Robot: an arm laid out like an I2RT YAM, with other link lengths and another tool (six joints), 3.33 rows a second.
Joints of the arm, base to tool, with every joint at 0 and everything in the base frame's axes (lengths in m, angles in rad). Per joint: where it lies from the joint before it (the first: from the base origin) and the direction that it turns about. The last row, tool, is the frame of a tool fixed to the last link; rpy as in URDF.
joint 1: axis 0 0 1 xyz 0.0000 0.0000 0.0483
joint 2: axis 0 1 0 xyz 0.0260 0.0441 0.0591
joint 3: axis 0 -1 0 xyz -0.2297 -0.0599 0.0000
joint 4: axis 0 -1 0 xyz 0.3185 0.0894 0.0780
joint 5: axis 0 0 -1 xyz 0.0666 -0.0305 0.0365
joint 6: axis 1 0 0 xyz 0.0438 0.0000 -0.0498
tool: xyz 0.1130 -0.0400 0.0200 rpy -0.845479 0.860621 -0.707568
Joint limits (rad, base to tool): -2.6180..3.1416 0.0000..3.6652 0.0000..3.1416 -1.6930..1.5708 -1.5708..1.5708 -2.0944..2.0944
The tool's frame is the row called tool.
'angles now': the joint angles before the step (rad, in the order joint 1, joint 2, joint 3, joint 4, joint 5, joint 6). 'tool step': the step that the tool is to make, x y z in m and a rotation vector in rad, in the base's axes. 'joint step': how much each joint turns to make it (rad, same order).
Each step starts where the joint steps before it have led.
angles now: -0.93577, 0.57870, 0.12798, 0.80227, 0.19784, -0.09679
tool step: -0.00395, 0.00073, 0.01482, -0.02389, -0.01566, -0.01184
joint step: -0.00611, -0.01937, 0.02058, -0.01073, 0.00483, -0.00350
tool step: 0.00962, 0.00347, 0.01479, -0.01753, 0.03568, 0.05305
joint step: -0.00014, -0.03297, 0.02839, -0.06528, -0.06390, -0.01696
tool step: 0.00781, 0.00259, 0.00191, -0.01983, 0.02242, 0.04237
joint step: -0.00043, 0.00512, 0.00084, 0.00848, -0.05078, -0.01192
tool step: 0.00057, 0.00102, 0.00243, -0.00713, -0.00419, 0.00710
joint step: 0.00025, -0.00165, 0.00169, 0.00474, -0.00665, 0.00184
